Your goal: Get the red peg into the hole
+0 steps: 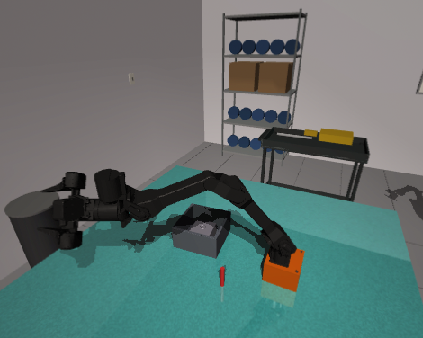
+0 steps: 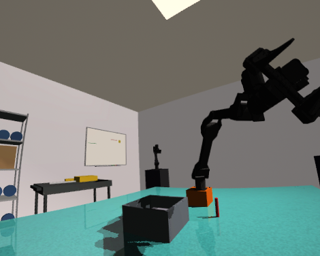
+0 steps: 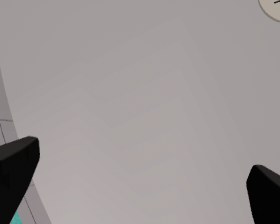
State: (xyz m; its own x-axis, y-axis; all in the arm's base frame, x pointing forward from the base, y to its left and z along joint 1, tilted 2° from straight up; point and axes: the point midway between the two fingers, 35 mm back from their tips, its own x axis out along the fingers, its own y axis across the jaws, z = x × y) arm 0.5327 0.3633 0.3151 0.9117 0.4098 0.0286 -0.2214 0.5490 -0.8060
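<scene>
Now: gripper tip 39 cm past the red peg, 27 cm to the left of it and 35 cm above it. Also, from my gripper tip: grey box 23 cm behind, 47 cm to the right, 36 cm below; then plate 23 cm behind, 47 cm to the right, 34 cm below.
</scene>
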